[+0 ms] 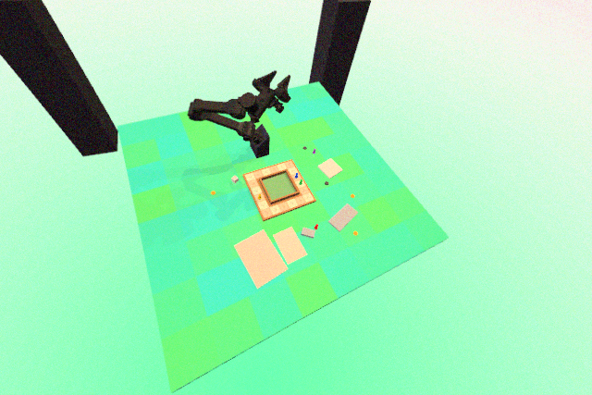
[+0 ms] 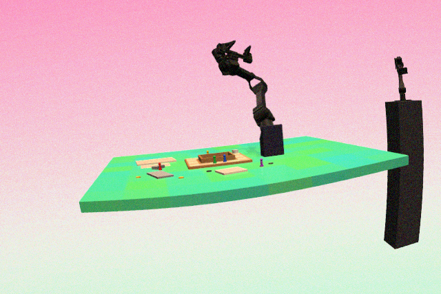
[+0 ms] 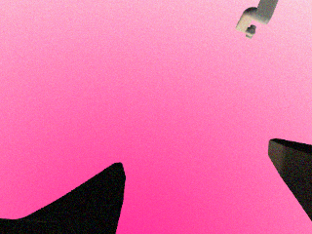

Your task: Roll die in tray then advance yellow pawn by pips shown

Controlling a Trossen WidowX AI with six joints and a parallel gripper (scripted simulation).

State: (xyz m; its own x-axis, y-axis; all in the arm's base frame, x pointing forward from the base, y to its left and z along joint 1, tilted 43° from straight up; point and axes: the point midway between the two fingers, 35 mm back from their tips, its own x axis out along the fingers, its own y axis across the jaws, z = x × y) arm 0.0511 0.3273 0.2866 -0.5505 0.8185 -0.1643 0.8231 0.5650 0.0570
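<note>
The white die is 80 mm ahead of my gripper tip, 240 mm to the right of it and 540 mm below it. Round my gripper tip: blue pawn 140 mm ahead, 70 mm to the left, 520 mm below; then green tray 180 mm ahead, 40 mm to the right, 540 mm below; then green pawn 190 mm ahead, 80 mm to the left, 520 mm below.
</note>
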